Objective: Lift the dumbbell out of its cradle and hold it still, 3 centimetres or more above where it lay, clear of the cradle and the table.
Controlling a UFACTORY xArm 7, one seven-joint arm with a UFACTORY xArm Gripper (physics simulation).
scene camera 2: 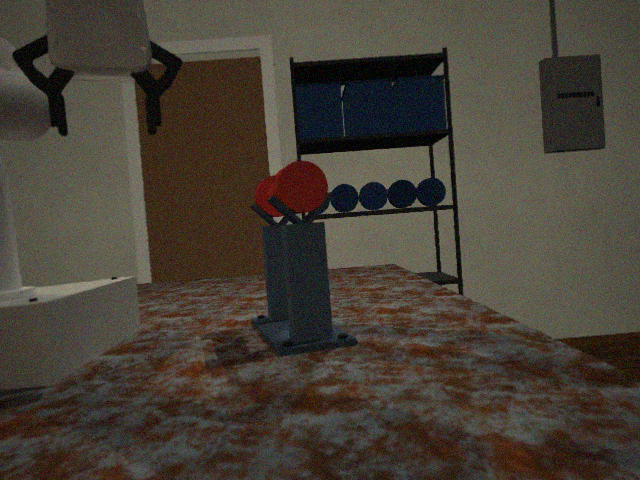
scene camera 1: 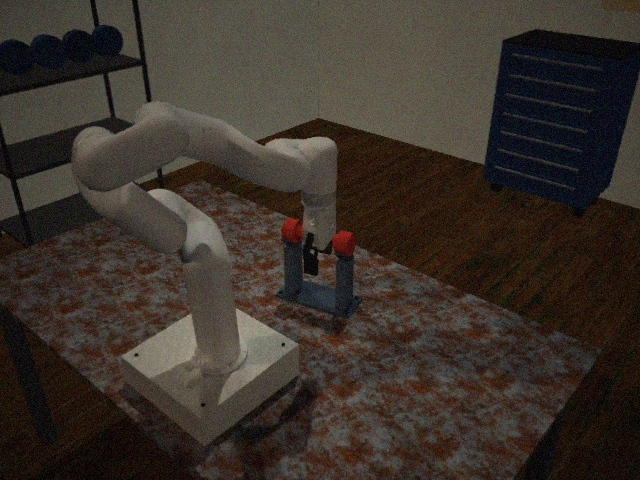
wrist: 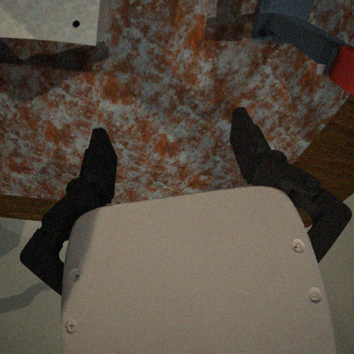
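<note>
The red dumbbell lies level on the two posts of the grey-blue cradle. In scene camera 1 the arm and gripper hide the middle of its bar. My gripper is open with nothing between its fingers. In scene camera 2 it hangs higher than the dumbbell, to its left, on the robot base's side. In the wrist view one end of the dumbbell shows at the right edge, outside the right finger.
The white robot base stands on the mottled table top. A blue drawer cabinet stands on the floor beyond. A shelf rack holds blue round things.
</note>
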